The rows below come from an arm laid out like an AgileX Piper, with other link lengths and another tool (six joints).
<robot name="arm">
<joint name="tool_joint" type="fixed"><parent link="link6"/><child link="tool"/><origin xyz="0.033 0.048 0.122" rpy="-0.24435 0 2.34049"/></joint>
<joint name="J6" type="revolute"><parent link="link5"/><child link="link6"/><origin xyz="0 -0.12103 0" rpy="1.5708 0 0"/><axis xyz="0 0 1"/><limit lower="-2.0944" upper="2.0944"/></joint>
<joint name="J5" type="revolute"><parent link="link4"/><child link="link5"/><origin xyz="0 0 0" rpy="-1.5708 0 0"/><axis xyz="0 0 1"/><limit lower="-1.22" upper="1.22"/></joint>
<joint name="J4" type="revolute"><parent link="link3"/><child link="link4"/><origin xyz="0.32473 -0.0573 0" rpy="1.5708 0 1.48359"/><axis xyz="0 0 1"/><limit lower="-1.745" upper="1.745"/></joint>
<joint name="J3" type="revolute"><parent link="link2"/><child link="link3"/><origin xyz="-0.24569 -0.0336 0" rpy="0 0 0"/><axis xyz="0 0 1"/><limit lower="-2.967" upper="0"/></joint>
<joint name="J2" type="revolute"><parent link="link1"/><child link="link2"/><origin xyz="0 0 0" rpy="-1.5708 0 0"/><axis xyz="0 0 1"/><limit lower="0" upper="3.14"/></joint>
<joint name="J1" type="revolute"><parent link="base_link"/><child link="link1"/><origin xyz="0 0 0.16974" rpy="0 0 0"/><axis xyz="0 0 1"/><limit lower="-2.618" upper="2.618"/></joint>
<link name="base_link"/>
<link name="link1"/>
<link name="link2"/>
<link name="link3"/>
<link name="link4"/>
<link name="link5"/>
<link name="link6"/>
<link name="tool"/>
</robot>
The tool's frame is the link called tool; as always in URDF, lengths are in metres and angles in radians.
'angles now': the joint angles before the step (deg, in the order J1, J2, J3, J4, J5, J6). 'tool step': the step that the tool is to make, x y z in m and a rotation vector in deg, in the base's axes. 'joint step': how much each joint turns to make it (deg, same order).
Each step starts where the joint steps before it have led.
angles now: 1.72 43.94 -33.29 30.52 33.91 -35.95
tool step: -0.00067 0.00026 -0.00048 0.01 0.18 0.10
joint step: -0.01 0.01 0.00 0.02 0.20 -0.02
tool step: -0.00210 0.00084 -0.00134 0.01 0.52 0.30
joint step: 0.01 -0.01 0.00 -0.02 0.60 0.02
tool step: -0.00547 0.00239 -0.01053 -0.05 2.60 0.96
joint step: 0.00 1.23 0.00 0.11 1.66 -0.23
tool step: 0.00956 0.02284 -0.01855 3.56 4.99 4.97
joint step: 0.00 10.72 -3.78 10.29 1.59 -9.45
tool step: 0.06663 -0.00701 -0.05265 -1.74 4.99 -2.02
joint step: 0.00 22.74 -11.16 2.94 -6.47 -4.57
